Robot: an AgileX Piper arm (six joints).
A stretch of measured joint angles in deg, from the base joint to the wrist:
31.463, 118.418, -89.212, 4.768, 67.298, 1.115
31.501, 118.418, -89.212, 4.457, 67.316, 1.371
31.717, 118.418, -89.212, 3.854, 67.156, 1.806
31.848, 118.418, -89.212, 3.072, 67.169, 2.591
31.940, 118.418, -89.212, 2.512, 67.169, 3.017
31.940, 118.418, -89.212, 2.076, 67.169, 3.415
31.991, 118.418, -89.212, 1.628, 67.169, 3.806
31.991, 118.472, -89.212, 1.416, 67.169, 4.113
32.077, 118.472, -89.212, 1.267, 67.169, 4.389
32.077, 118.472, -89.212, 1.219, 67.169, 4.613
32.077, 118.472, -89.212, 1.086, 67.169, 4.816
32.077, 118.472, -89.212, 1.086, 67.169, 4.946
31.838, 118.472, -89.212, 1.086, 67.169, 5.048
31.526, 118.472, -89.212, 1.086, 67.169, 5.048
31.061, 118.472, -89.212, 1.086, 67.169, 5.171
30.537, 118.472, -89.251, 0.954, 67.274, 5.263
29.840, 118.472, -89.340, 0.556, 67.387, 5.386
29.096, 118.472, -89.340, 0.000, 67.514, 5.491
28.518, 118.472, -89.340, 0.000, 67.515, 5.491
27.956, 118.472, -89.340, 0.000, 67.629, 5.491
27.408, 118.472, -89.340, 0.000, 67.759, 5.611
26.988, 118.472, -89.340, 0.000, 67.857, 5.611
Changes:
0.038, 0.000, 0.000, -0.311, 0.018, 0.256
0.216, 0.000, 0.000, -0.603, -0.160, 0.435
0.131, 0.000, 0.000, -0.782, 0.013, 0.785
0.092, 0.000, 0.000, -0.560, 0.000, 0.426
0.000, 0.000, 0.000, -0.436, 0.000, 0.398
0.051, 0.000, 0.000, -0.448, 0.000, 0.391
0.000, 0.054, 0.000, -0.212, 0.000, 0.307
0.086, 0.000, 0.000, -0.149, 0.000, 0.276
0.000, 0.000, 0.000, -0.048, 0.000, 0.224
0.000, 0.000, 0.000, -0.133, 0.000, 0.203
0.000, 0.000, 0.000, 0.000, 0.000, 0.130
-0.239, 0.000, 0.000, 0.000, 0.000, 0.102
-0.312, 0.000, 0.000, 0.000, 0.000, 0.000
-0.465, 0.000, 0.000, 0.000, 0.000, 0.123
-0.524, 0.000, -0.039, -0.132, 0.105, 0.092
-0.697, 0.000, -0.089, -0.398, 0.113, 0.123
-0.744, 0.000, 0.000, -0.556, 0.127, 0.105
-0.578, 0.000, 0.000, 0.000, 0.001, 0.000
-0.562, 0.000, 0.000, 0.000, 0.114, 0.000
-0.548, 0.000, 0.000, 0.000, 0.130, 0.120
-0.420, 0.000, 0.000, 0.000, 0.098, 0.000

